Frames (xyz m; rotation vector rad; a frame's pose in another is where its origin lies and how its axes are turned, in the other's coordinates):
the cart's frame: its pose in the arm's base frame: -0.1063 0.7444 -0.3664 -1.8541 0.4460 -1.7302
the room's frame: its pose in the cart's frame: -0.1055 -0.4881 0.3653 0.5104 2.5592 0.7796
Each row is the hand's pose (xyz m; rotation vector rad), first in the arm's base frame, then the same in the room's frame.
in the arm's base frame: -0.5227 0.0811 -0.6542 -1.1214 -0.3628 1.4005
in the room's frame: 0.5723 0.4016 1.2733 1.2496 0.6304 -1.0909
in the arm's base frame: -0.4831 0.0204 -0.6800 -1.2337 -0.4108 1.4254
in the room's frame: 0.5786 0.4761 1.2911 1.1724 0.6606 -0.9992
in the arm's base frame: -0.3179 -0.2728 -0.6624 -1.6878 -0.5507 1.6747
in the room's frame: 0.4829 0.7757 1.4121 0.8702 0.6097 -0.5579
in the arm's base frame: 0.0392 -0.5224 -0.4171 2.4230 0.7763 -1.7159
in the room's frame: 0.1164 1.1158 1.4082 0.3482 0.6211 0.1196
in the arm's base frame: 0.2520 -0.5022 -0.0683 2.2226 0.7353 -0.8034
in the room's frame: -0.2777 1.1501 1.3038 -0.1864 0.8066 0.6898
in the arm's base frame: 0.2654 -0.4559 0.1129 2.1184 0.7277 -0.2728
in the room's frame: -0.4488 1.0762 1.2838 -0.4919 1.0025 0.9592
